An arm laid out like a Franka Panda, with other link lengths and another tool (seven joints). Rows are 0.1 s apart.
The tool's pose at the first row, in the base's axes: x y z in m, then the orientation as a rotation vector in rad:
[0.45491 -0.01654 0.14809 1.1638 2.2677 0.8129]
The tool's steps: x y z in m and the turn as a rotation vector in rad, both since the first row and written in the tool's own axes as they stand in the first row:
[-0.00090 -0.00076 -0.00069 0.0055 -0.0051 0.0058]
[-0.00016 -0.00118 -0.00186 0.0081 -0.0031 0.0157]
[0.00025 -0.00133 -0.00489 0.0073 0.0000 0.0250]
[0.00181 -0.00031 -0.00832 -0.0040 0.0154 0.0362]
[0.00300 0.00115 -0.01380 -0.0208 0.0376 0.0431]
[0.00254 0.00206 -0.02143 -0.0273 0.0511 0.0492]
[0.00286 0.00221 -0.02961 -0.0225 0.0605 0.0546]
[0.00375 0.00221 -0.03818 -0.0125 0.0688 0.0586]
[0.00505 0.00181 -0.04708 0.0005 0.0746 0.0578]
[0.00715 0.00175 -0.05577 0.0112 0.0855 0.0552]
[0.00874 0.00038 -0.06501 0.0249 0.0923 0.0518]
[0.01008 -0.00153 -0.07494 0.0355 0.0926 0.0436]
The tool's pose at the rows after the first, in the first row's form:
[0.45453 -0.01785 0.14818 1.1741 2.2648 0.8055]
[0.45316 -0.01777 0.14864 1.1871 2.2641 0.8080]
[0.45094 -0.01838 0.15066 1.1977 2.2622 0.8147]
[0.44852 -0.01760 0.15362 1.2040 2.2624 0.8426]
[0.44524 -0.01753 0.15840 1.2013 2.2660 0.8798]
[0.44118 -0.01972 0.16456 1.2037 2.2697 0.8994]
[0.43593 -0.02177 0.17050 1.2111 2.2781 0.9037]
[0.43004 -0.02353 0.17654 1.2193 2.2897 0.9013]
[0.42351 -0.02523 0.18249 1.2234 2.3036 0.8918]
[0.41686 -0.02604 0.18842 1.2234 2.3207 0.8880]
[0.40941 -0.02805 0.19392 1.2243 2.3369 0.8774]
[0.40135 -0.03073 0.19957 1.2189 2.3478 0.8631]

